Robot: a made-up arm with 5 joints.
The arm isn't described. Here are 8 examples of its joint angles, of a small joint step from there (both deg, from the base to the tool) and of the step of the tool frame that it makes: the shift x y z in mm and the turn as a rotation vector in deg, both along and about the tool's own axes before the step.
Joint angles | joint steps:
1: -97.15 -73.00 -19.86 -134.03 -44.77 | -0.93 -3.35 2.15 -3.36 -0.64
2: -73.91 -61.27 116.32 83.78 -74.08 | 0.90 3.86 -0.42 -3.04 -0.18
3: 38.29 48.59 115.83 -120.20 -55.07 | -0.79 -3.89 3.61 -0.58 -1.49
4: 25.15 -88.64 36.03 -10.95 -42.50 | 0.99 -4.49 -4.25 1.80 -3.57
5: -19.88 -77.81 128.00 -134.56 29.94 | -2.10 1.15 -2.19 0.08 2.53
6: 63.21 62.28 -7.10 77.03 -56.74 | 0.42 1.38 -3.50 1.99 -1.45
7: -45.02 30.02 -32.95 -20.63 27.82 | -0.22 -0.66 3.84 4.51 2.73
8: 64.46 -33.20 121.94 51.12 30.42 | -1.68 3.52 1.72 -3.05 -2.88
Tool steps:
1: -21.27 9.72 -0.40 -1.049 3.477 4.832
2: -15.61 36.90 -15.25 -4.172 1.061 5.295
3: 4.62 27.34 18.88 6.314 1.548 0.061
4: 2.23 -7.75 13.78 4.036 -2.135 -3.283
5: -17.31 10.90 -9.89 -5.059 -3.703 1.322
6: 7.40 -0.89 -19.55 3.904 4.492 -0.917
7: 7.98 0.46 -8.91 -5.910 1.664 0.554
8: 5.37 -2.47 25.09 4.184 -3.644 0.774
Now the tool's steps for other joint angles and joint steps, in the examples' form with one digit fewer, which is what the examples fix.
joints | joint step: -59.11 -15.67 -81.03 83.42 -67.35 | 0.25 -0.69 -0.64 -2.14 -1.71
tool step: -7.7 10.6 -11.4 -0.20 2.07 2.87
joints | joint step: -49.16 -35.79 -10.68 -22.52 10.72 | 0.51 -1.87 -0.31 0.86 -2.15
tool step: 4.0 -2.4 -1.6 -0.35 0.96 -0.47
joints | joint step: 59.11 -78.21 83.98 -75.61 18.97 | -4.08 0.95 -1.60 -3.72 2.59
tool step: -15.9 8.4 1.9 -2.40 -9.19 -0.68
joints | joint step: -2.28 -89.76 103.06 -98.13 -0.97 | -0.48 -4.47 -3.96 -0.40 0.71
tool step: 14.7 16.4 -3.4 -3.10 -1.88 -5.44
